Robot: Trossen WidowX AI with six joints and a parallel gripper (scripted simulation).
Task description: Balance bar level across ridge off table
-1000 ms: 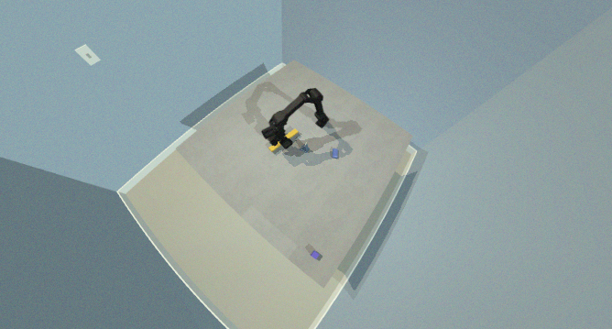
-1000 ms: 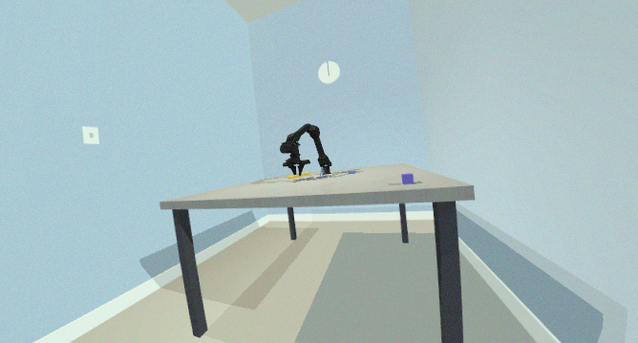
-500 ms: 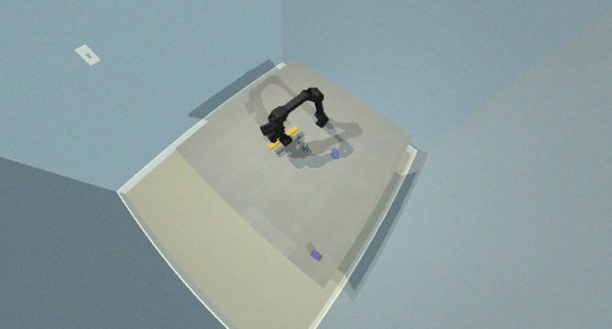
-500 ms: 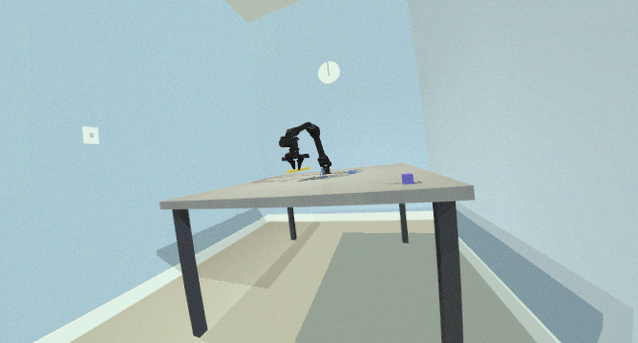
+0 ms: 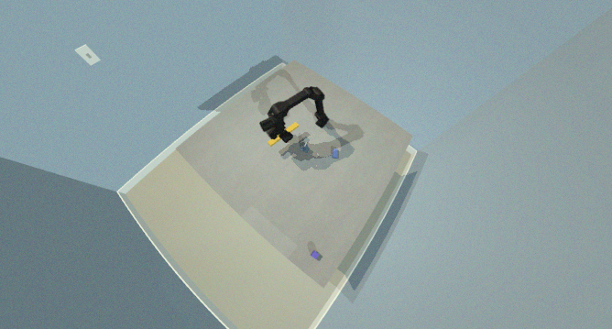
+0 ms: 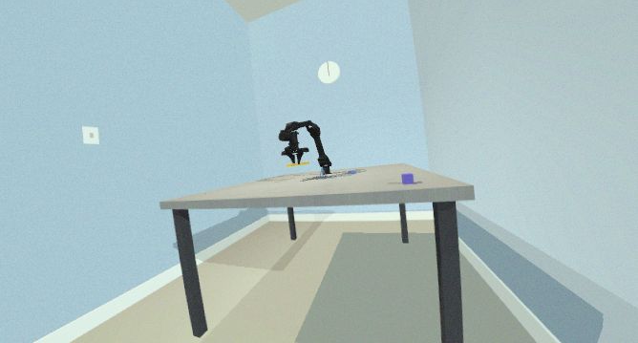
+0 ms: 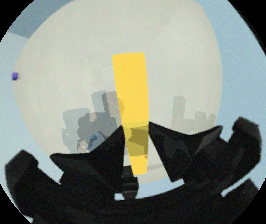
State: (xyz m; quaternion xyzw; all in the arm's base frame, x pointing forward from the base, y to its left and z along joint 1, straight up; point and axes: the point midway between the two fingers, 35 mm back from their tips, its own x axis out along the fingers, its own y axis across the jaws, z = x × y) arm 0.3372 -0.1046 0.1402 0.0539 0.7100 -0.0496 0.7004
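Now: the yellow bar 30 mm behind my gripper tip. The rest, counted from my gripper tip: blue block 190 mm behind, 330 mm to the left, 100 mm below; then purple cube 400 mm ahead, 600 mm to the left, 90 mm below.
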